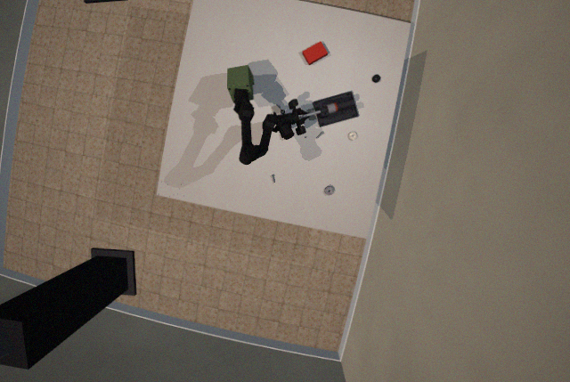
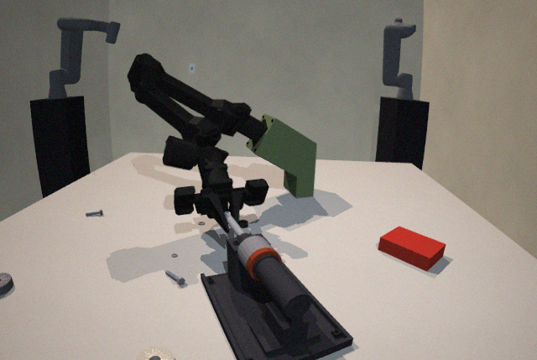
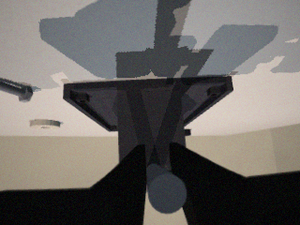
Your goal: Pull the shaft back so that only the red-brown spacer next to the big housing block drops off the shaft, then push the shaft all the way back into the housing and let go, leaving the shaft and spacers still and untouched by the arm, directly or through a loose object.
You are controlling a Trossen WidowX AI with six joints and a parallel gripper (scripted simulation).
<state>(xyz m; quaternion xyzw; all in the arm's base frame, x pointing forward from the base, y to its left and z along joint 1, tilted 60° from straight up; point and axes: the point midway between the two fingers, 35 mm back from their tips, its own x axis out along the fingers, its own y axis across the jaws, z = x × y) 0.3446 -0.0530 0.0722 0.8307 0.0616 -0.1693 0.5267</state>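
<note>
Right now the thin grey shaft is 9 cm ahead of my hand and 3 cm to the left of it. Also, from my hand: black disc 41 cm ahead, 24 cm to the left, 7 cm below; then red block 6 cm ahead, 37 cm to the left, 7 cm below; then red-brown spacer 17 cm ahead, 5 cm to the left.
</note>
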